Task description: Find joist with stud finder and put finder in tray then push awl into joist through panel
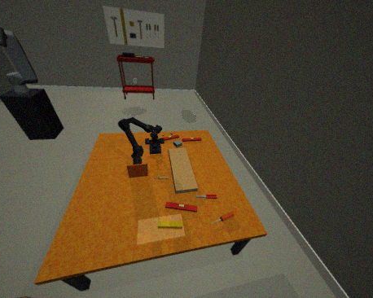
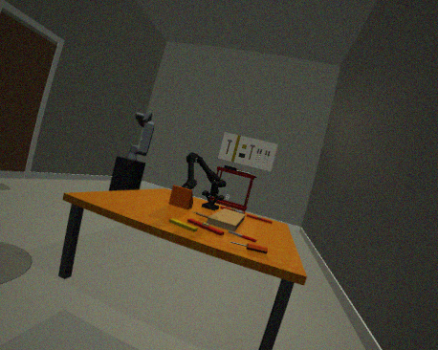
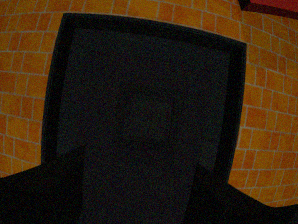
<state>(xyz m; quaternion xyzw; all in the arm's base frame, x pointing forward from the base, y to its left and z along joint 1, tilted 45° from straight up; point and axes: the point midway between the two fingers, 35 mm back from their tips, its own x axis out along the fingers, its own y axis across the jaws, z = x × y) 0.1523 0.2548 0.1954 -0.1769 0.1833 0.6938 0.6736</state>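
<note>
Right now the stud finder is 10 mm to the left of my gripper tip and 20 mm above it. Round my gripper tip: small grey block 250 mm ahead, 40 mm to the left, 10 mm below; then yellow bar 70 mm ahead, 820 mm to the right, 20 mm below; then awl 30 mm ahead, 420 mm to the right, 20 mm below.
</note>
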